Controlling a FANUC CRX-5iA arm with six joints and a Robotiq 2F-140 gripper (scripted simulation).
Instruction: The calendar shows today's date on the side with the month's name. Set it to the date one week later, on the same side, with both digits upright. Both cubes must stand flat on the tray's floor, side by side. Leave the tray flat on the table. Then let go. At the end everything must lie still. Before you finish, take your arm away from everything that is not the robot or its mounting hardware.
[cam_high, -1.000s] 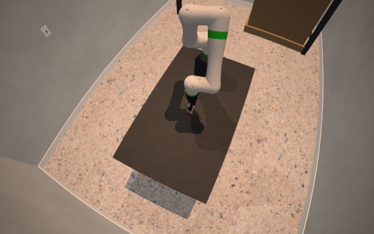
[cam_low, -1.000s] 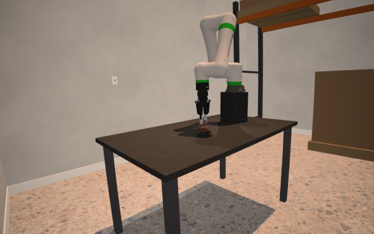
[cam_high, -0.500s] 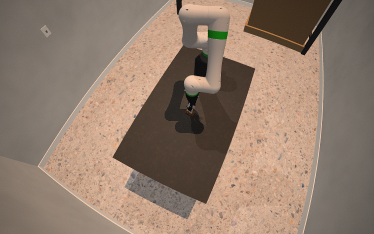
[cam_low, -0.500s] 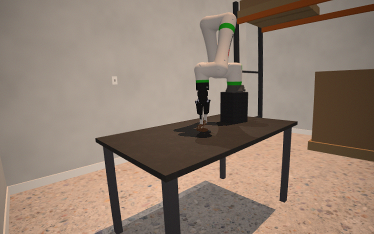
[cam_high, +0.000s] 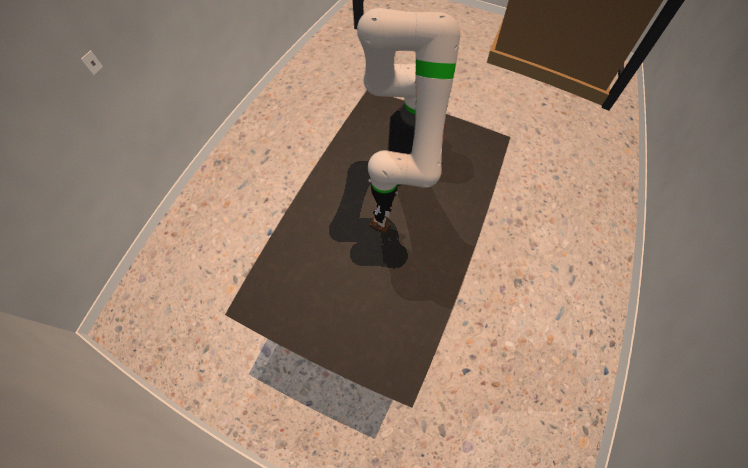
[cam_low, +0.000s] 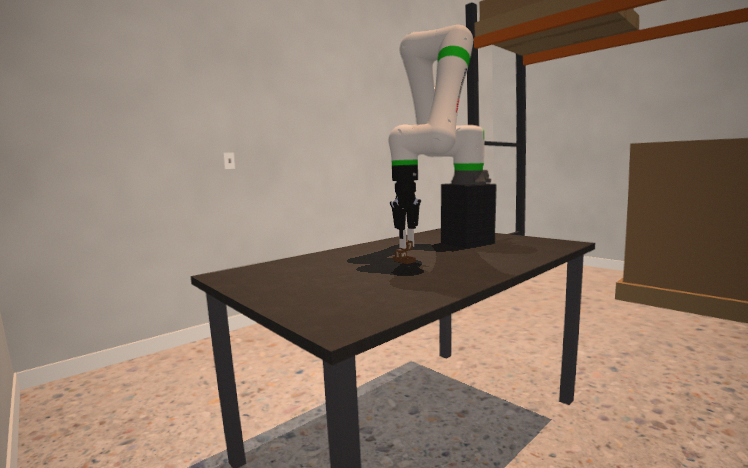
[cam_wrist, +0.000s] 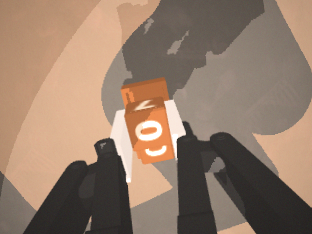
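The brown tray is 80 mm below my hand and 20 mm to the right of it.
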